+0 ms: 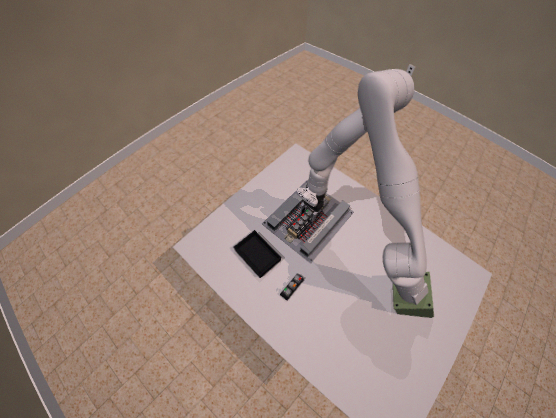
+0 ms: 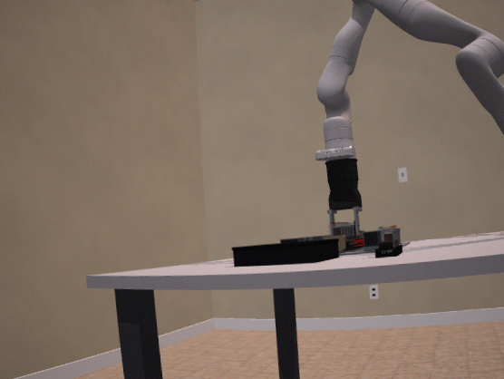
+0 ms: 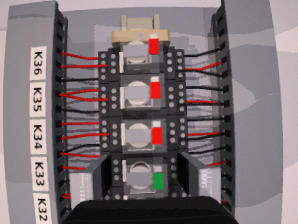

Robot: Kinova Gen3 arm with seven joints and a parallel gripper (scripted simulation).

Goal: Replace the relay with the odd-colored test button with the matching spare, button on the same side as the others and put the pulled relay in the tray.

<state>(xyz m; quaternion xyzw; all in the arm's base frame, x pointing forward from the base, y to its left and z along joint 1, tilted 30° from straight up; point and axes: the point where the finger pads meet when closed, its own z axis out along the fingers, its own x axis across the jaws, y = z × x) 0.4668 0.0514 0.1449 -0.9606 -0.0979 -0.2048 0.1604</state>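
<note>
Right now my hand is 50 mm above the relay panel and 10 mm to the left of it. The rest, counted from my hand: spare holder: 220 mm to the left, 210 mm behind, 40 mm below; red wiring: 50 mm behind, 30 mm below; black tray: 270 mm to the left, 40 mm below, 20 mm behind.
</note>
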